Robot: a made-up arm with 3 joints. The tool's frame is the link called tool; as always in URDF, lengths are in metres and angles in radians. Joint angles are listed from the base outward. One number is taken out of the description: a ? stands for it. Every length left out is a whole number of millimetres.
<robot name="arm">
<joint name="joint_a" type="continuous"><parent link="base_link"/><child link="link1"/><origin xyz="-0.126 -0.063 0.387" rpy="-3.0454 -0.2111 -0.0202"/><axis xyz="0 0 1"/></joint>
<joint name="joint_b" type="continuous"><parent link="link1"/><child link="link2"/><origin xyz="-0.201 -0.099 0" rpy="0.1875 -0.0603 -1.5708"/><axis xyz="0 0 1"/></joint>
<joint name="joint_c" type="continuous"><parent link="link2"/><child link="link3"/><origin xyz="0.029 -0.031 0" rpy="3.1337 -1.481 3.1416"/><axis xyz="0 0 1"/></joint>
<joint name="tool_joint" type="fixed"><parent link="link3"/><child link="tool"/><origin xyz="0.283 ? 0" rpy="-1.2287 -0.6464 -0.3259"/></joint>
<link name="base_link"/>
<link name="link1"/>
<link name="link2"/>
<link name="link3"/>
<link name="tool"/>
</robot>
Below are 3 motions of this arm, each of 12 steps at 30 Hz.
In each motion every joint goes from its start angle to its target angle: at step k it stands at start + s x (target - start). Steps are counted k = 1, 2, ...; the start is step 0. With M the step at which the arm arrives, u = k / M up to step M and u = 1 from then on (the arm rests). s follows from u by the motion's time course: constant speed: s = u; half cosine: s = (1 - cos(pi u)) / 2; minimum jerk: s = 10 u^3 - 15 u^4 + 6 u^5.
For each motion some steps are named. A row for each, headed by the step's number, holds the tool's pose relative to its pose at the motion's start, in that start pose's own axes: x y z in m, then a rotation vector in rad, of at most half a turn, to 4 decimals.
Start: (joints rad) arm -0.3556 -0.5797 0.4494
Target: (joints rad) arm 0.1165 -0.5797 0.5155
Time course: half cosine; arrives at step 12
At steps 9, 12:
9: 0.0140 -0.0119 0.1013 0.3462 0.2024 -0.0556
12: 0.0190 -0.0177 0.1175 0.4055 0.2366 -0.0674

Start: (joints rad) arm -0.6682 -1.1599 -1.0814
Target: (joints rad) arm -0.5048 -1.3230 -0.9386
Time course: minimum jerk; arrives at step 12
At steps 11, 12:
11: -0.0597 -0.0301 0.0490 0.0863 -0.1354 0.0523
12: -0.0600 -0.0303 0.0492 0.0868 -0.1361 0.0526

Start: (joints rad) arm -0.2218 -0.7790 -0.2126
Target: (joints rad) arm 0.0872 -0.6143 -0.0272
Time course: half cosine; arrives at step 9
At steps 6, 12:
6: -0.0501 -0.0178 0.0816 0.3098 0.1393 0.1586
12: -0.0608 -0.0308 0.1083 0.4161 0.1882 0.2015

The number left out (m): 0.129
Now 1 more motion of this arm.
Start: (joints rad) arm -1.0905 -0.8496 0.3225
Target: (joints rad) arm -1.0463 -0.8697 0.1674
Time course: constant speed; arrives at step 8
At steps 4, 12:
4: 0.0116 0.0041 -0.0151 -0.0367 0.0654 -0.0188
12: 0.0219 0.0074 -0.0311 -0.0737 0.1309 -0.0368

